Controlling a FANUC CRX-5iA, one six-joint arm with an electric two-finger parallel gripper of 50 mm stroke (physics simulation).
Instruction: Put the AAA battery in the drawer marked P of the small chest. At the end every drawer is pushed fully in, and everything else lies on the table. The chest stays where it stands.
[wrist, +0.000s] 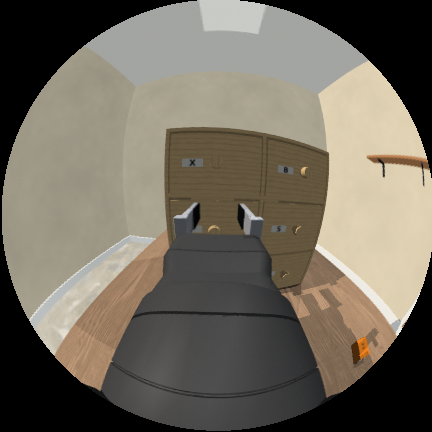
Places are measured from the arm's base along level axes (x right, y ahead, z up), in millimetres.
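Pixels of known places: gripper, fingertip midpoint: (218, 210).
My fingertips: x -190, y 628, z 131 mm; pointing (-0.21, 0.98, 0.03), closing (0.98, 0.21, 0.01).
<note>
Ahead of a thing's pixels: the offset from my fingertips to its middle. "*": to the spot under its first point. Level surfaces: height alone.
The small wooden chest @(dx +33, dy +128, dz -32 mm) (264, 170) stands ahead in the wrist view, its visible drawer fronts looking closed. Drawer X @(dx -33, dy +97, dz +66 mm) (237, 162) is at upper left, drawer B @(dx +106, dy +137, dz +66 mm) (312, 187) at upper right and drawer S @(dx +106, dy +137, dz -34 mm) (287, 215) below B. The drawer below X has a round knob @(* dx -6, dy +2, dz -28 mm) (213, 229); its label is mostly hidden behind the left finger and cannot be read. My gripper (218, 210) is open and empty, its fingers pointing at that drawer's front, with the knob showing between them. No P label can be read, and the AAA battery does not show.
A lower right drawer with a knob @(dx +106, dy +137, dz -133 mm) (284, 274) is partly hidden by the gripper body. An orange block-like object (361, 349) lies on the wooden table @(dz -184 mm) (125, 295) at lower right. A wall shelf (400, 160) is at the far right.
</note>
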